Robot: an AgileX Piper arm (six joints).
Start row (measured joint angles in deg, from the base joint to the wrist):
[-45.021 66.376 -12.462 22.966 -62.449 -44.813]
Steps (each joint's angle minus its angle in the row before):
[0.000 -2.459 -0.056 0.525 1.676 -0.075]
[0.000 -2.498 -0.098 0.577 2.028 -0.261]
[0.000 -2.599 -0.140 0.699 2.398 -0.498]
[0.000 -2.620 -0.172 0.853 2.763 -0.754]
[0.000 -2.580 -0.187 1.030 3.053 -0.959]
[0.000 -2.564 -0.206 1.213 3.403 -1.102]
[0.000 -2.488 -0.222 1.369 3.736 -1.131]
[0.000 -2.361 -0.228 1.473 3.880 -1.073]
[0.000 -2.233 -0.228 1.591 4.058 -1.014]
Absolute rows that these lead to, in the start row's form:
[-45.021 63.917 -12.518 23.491 -60.773 -44.888]
[-45.021 61.419 -12.616 24.068 -58.745 -45.149]
[-45.021 58.820 -12.756 24.767 -56.347 -45.647]
[-45.021 56.200 -12.928 25.620 -53.584 -46.401]
[-45.021 53.620 -13.115 26.650 -50.531 -47.360]
[-45.021 51.056 -13.321 27.863 -47.128 -48.462]
[-45.021 48.568 -13.543 29.232 -43.392 -49.593]
[-45.021 46.207 -13.771 30.705 -39.512 -50.666]
[-45.021 43.974 -13.999 32.296 -35.454 -51.680]

